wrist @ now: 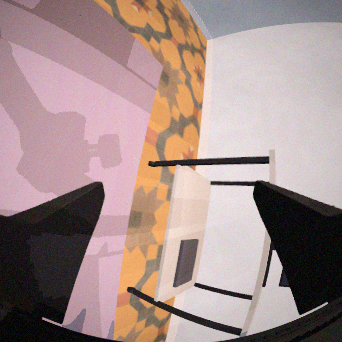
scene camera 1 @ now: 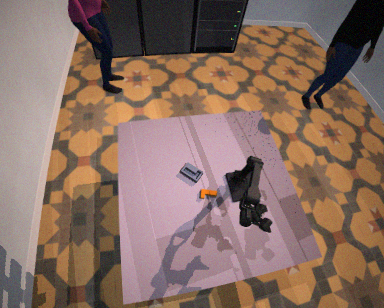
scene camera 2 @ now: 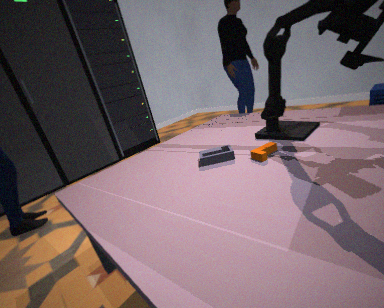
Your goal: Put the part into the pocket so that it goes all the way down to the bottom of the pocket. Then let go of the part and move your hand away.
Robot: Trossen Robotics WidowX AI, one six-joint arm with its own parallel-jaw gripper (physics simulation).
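Where they show: gripper, fingertip midpoint: (wrist: 180,188); arm's base, origin of the base link: (scene camera 1: 236,178) (scene camera 2: 272,129).
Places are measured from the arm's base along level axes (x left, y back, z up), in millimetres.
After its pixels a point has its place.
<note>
The orange L-shaped part (scene camera 1: 204,193) {x 25, y -271, z 8 mm} (scene camera 2: 260,154) {x 33, y -299, z 3 mm} lies flat on the table, a short way from the grey block and apart from it. The grey block (scene camera 1: 186,175) {x -147, y -340, z 0 mm} (scene camera 2: 217,159) {x -134, y -329, z -9 mm} sits on the table with its pocket facing up; the pocket looks L-shaped and no part sits in it. My gripper (scene camera 1: 258,220) (wrist: 180,188) {x 392, y -111, z 270 mm} is open and empty, raised above the table on the far side of the arm's base from the block. Its two dark fingers stand wide apart in the wrist view. Neither the part nor the block shows in the wrist view.
The arm's black base (scene camera 1: 234,187) {x 54, y -45, z -4 mm} (scene camera 2: 287,131) {x 71, y -25, z -5 mm} stands beside the part on the pink table (scene camera 1: 150,200) {x -60, y -634, z -23 mm} (scene camera 2: 175,210) {x -114, y -643, z -24 mm}. Arm shadows cross the tabletop. Two people and dark cabinets (scene camera 1: 167,25) (scene camera 2: 40,75) stand beyond the table. A pale framed object (wrist: 190,205) shows past the table edge.
</note>
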